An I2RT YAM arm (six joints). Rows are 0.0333 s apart.
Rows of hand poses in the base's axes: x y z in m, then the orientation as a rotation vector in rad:
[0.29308 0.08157 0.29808 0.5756 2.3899 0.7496]
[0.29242 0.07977 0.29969 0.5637 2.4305 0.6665]
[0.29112 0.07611 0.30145 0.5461 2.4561 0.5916]
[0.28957 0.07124 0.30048 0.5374 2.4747 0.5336]
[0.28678 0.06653 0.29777 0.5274 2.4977 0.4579]
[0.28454 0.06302 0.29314 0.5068 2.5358 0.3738]
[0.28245 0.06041 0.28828 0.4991 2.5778 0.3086]
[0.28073 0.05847 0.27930 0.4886 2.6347 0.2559]
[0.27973 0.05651 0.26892 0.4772 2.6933 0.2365]
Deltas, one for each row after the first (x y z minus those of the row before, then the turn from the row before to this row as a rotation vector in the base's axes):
[-0.00066 -0.00180 0.00161 -0.0639 0.0285 -0.0002]
[-0.00130 -0.00366 0.00176 -0.0584 0.0153 0.0009]
[-0.00155 -0.00487 -0.00097 -0.0437 0.0136 -0.0025]
[-0.00279 -0.00471 -0.00271 -0.0562 0.0186 -0.0042]
[-0.00224 -0.00351 -0.00463 -0.0634 0.0321 0.0055]
[-0.00209 -0.00261 -0.00486 -0.0457 0.0405 0.0021]
[-0.00172 -0.00194 -0.00898 -0.0352 0.0548 0.0099]
[-0.00100 -0.00196 -0.01038 -0.0107 0.0552 0.0164]

